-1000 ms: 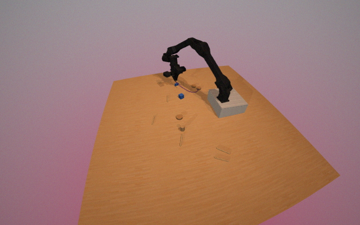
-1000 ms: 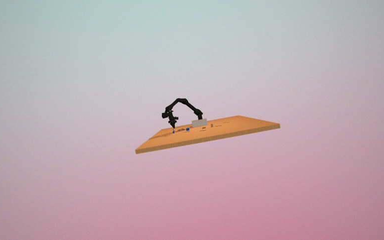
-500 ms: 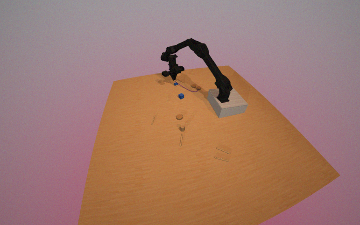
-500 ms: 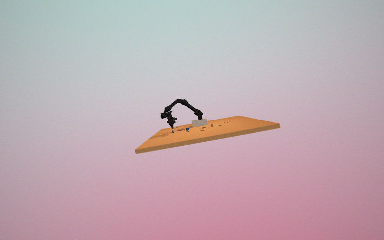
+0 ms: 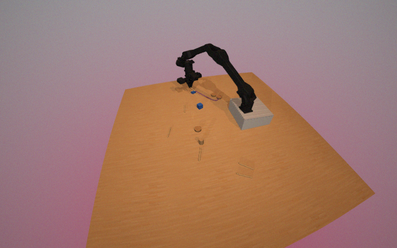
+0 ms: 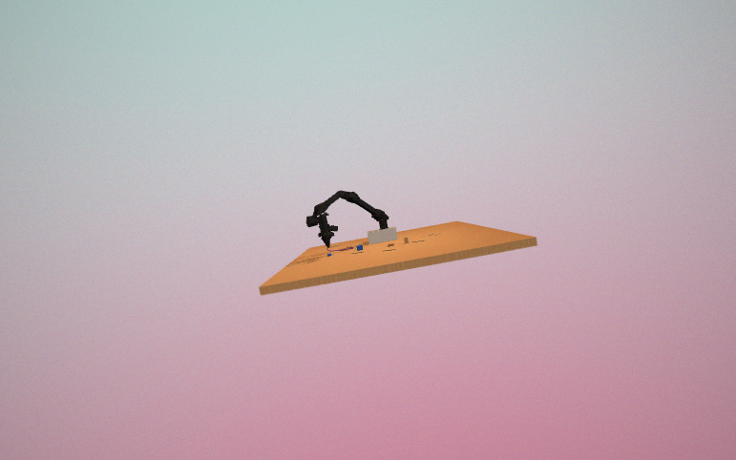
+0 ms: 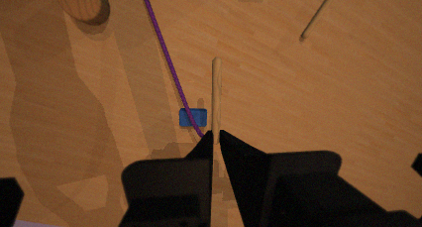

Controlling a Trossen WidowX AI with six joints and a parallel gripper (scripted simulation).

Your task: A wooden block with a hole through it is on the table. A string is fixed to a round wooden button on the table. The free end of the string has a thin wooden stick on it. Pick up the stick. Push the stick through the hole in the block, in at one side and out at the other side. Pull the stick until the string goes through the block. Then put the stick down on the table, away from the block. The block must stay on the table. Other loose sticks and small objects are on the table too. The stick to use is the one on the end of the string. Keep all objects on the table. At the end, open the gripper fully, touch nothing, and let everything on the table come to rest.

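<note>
The blue block is 10 mm behind my gripper tip, 200 mm to the left of it and 40 mm below it. Also, from my gripper tip: small wooden cylinder (90 mm ahead, 480 mm to the left, 40 mm below); then thin stick (10 mm to the left).
</note>
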